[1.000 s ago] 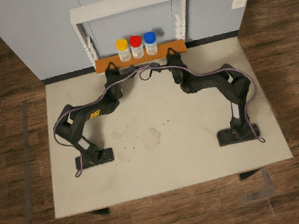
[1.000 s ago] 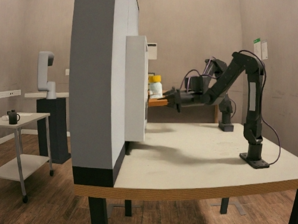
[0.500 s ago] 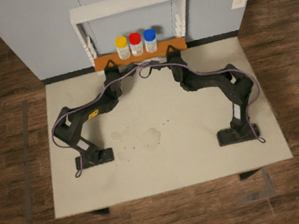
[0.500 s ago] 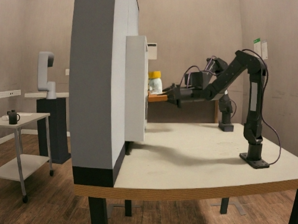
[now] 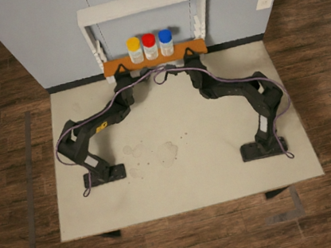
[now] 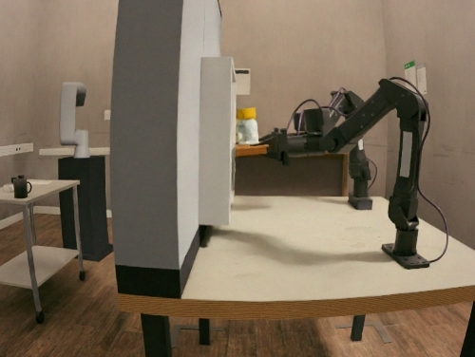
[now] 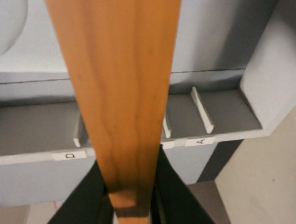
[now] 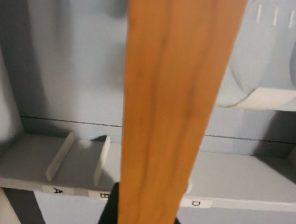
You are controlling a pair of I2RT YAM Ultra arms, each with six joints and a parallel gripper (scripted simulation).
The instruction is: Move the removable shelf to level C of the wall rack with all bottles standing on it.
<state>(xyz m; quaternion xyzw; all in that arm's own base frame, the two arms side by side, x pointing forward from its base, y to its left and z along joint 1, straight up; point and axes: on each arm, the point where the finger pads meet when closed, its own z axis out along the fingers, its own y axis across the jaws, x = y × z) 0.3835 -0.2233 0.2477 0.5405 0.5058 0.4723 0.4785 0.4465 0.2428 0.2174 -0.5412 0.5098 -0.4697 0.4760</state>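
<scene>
The blue-capped bottle is 10 mm ahead of my right hand, 90 mm to the left of it and 60 mm above it. Also, from my right hand: wall rack: 80 mm ahead, 160 mm to the left, 30 mm above; then removable shelf: 10 mm behind, 150 mm to the left; then red-capped bottle: 160 mm to the left, 60 mm above.
Now: left hand 8 cm to the left of the yellow-capped bottle, 6 cm below it and 2 cm short of it. The rest, counted from my left hand: wall rack (14 cm to the right, 11 cm ahead, 3 cm above); then removable shelf (15 cm to the right, 2 cm ahead); then red-capped bottle (14 cm to the right, 5 cm above, 3 cm ahead).
</scene>
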